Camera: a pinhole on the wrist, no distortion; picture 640 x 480 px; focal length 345.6 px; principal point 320.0 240.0 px. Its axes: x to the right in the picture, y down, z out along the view. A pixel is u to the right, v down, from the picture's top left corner.
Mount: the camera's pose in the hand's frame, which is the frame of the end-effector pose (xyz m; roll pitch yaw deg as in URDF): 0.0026 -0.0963 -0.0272 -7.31 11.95 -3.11
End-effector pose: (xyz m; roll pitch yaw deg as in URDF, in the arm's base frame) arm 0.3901 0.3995 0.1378 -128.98 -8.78 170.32
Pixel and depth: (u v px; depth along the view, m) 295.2 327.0 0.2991
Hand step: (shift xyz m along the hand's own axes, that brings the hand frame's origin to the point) 0.0471 0.0142 0.2581
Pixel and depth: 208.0 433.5 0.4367
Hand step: -0.0364 0.2043 0.3954
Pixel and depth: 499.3 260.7 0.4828
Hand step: 0.3504 -0.0250 0.3858
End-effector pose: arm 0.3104 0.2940 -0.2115 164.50 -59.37 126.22
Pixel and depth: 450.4 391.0 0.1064
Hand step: 0.0657 -0.0400 0.0619
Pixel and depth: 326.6 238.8 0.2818
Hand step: 0.0676 -0.0649 0.2453
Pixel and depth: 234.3 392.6 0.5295
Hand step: -0.0070 0.2039 0.4847
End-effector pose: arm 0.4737 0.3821 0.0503 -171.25 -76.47 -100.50
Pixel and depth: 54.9 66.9 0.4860
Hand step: -0.2653 -0.2616 0.5519
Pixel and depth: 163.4 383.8 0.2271
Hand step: -0.0472 0.0292 0.2027
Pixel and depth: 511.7 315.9 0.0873
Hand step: 0.0689 -0.0697 0.0451
